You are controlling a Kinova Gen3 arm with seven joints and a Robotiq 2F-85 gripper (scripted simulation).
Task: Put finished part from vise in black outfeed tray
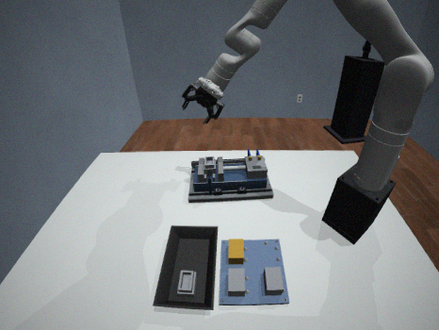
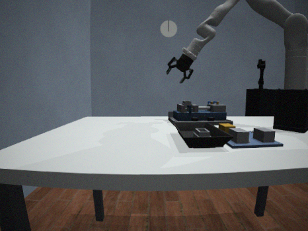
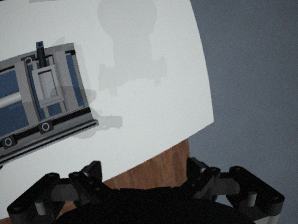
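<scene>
The blue vise is 20 cm below my hand, 13 cm to the left of it and 10 cm behind it. The rest, counted from my hand: blue plate: 49 cm to the left, 24 cm below, 10 cm behind; then yellow block: 44 cm to the left, 22 cm below, 6 cm behind.
</scene>
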